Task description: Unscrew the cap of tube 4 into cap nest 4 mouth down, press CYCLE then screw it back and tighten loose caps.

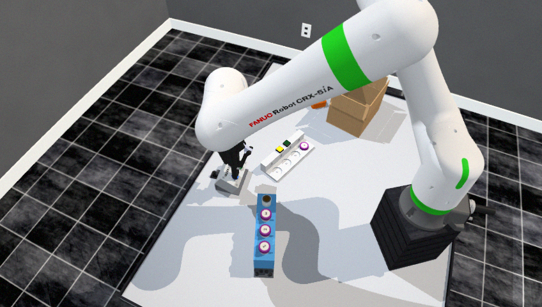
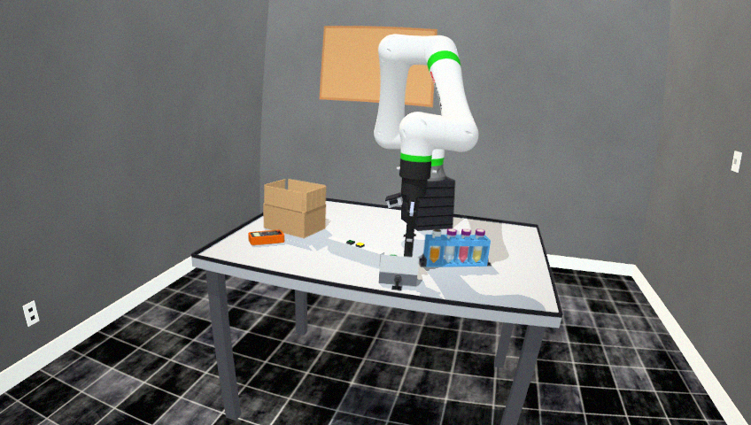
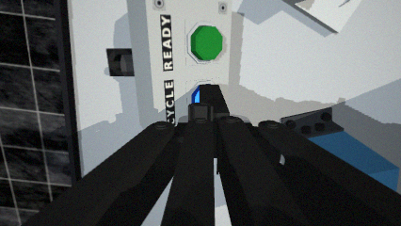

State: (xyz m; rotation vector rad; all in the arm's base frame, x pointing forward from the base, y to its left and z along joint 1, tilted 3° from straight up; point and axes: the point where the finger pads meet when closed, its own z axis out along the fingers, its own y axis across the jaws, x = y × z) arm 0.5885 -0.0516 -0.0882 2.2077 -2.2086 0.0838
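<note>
Right now my hand is 40 mm above the blue cycle key. Round my hand: green ready key (40 mm to the right, 30 mm below); then table edge (140 mm ahead, 130 mm to the right, 90 mm below); then grey key housing (20 mm ahead, 20 mm to the right, 50 mm below).
</note>
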